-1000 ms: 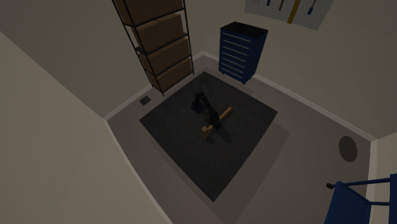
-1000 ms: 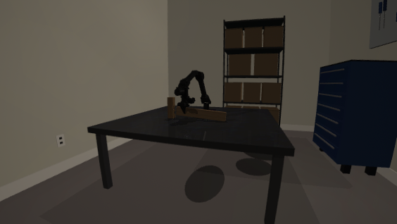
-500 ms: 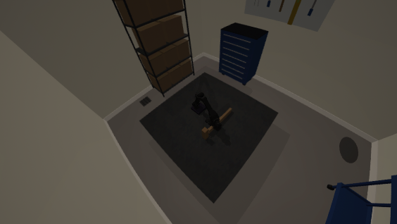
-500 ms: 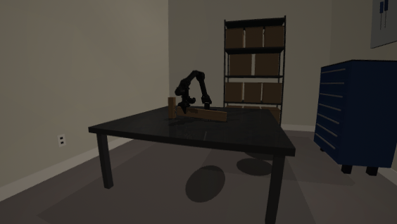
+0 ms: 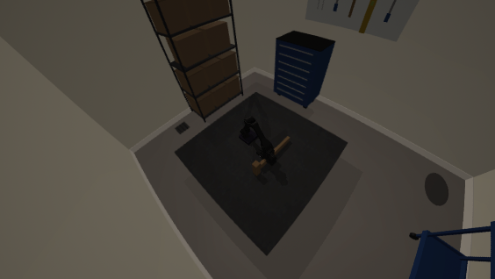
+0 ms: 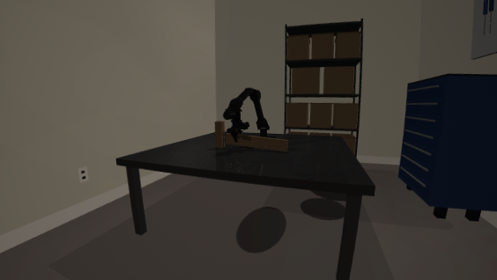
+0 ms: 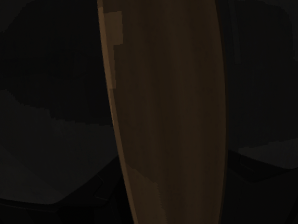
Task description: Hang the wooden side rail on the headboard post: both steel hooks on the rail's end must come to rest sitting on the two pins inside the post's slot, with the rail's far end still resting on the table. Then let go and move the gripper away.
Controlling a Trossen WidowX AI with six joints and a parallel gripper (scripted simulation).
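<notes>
My gripper tip is now 2 cm short of the headboard post, 12 cm to the left of it and 4 cm below it.
</notes>
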